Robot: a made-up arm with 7 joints.
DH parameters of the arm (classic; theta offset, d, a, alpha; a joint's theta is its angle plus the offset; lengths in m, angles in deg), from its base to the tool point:
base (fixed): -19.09 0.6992 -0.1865 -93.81
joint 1: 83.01 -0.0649 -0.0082 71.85
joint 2: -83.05 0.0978 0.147 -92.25
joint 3: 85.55 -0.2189 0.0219 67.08
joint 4: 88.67 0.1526 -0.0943 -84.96
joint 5: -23.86 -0.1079 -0.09 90
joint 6: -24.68 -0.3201 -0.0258 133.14
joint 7: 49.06 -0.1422 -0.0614 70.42
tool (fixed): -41.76 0.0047 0 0
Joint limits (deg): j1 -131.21..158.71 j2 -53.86..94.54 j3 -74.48..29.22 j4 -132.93..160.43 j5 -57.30..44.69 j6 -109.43..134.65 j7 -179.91..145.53
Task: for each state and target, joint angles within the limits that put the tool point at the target. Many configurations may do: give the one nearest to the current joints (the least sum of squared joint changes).
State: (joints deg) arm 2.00 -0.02 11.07 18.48 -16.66 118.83 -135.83
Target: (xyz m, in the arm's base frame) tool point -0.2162 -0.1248 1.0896
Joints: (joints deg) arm 9.83 -1.29 9.31 7.58 -2.86 115.48 -136.90
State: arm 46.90 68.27 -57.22 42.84 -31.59 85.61 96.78
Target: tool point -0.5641 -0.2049 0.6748
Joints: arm 88.87 93.72 -60.00 55.79 -7.37 105.31 87.35
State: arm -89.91 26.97 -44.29 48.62 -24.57 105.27 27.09
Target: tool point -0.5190 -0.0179 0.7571
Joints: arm -69.56 7.89 -27.00 43.46 -24.63 90.57 32.73
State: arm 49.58 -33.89 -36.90 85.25 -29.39 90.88 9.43
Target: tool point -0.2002 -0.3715 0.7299
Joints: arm 89.09 29.84 -74.48 83.75 -20.76 73.69 10.57
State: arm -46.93 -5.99 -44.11 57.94 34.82 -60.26 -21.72
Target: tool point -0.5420 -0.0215 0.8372
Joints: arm -64.67 -14.26 -39.46 60.35 36.11 -63.50 -19.13
